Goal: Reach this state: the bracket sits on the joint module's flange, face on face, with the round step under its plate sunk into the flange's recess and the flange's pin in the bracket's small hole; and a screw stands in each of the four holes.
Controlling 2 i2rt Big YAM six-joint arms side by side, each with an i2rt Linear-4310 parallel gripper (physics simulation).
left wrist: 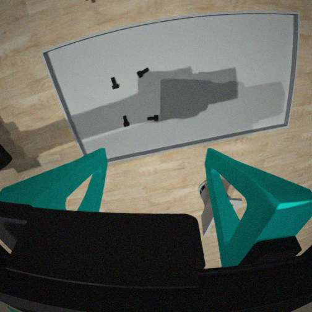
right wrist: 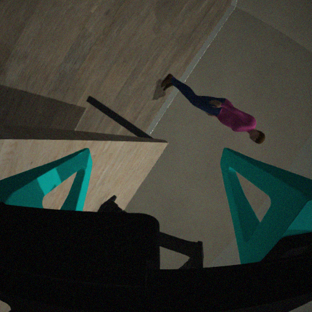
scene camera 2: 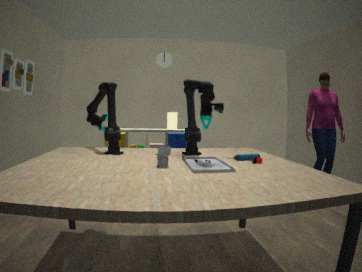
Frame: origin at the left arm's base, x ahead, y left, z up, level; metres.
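Seen in the pictures: left gripper, between the fingertips: (scene camera 2: pixel 206 129); left arm's base, origin of its link: (scene camera 2: pixel 191 154); right arm's base, origin of its link: (scene camera 2: pixel 113 153).
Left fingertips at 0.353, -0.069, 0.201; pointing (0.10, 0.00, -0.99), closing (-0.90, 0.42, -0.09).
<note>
Offsets run from my left fingertips to a thing's top centre, as dx, dy, dz. "pt": to the spot under its first point.
The grey joint module {+0.038, -0.276, -0.137} (scene camera 2: pixel 162 162) (left wrist: pixel 203 189) stands on the table, with the grey bracket (scene camera 2: pixel 164 150) (left wrist: pixel 207 221) on top. In the left wrist view a finger hides much of both; whether the faces, step and pin fit cannot be told. Several black screws (left wrist: pixel 115 83) (left wrist: pixel 143 72) (left wrist: pixel 126 121) (left wrist: pixel 153 118) lie apart on the tray {+0.065, -0.027, -0.184} (scene camera 2: pixel 215 171) (left wrist: pixel 292 75). My left gripper (scene camera 2: pixel 206 126) (left wrist: pixel 155 155) is open and empty, pointing down high above the table near the tray. My right gripper (scene camera 2: pixel 104 124) (right wrist: pixel 156 155) is open and empty, raised at the picture's left, far from the parts.
A blue screwdriver {pt +0.028, +0.290, -0.178} (scene camera 2: pixel 247 157) and a small red object (scene camera 2: pixel 257 160) lie right of the tray in scene camera 2. A low shelf with coloured bins stands behind the table. A person (scene camera 2: pixel 325 110) (right wrist: pixel 235 116) stands beyond the table's right side in scene camera 2.
</note>
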